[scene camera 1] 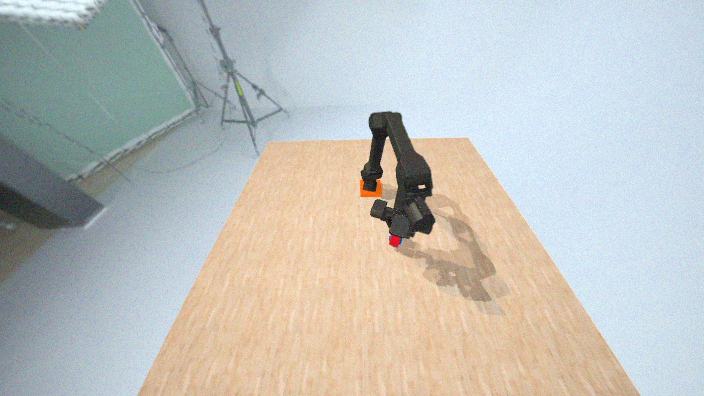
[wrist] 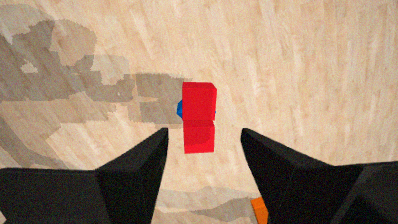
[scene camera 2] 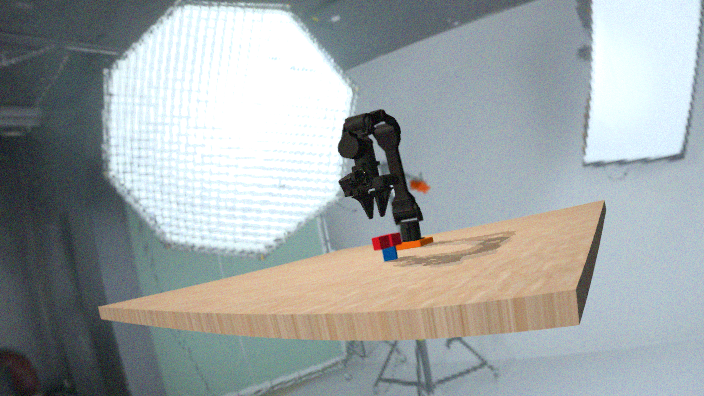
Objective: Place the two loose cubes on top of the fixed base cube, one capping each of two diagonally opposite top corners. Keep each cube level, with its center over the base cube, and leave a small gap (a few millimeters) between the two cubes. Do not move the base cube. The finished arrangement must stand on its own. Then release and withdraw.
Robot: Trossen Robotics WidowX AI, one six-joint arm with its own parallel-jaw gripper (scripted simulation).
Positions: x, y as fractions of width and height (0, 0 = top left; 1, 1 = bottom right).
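Scene camera 2 gives me a sight of my gripper (scene camera 2: 0.53, 0.55). In the wrist view I see my gripper (wrist: 0.52, 0.60) again, together with a red cube (wrist: 0.50, 0.61) and another red cube (wrist: 0.50, 0.44).
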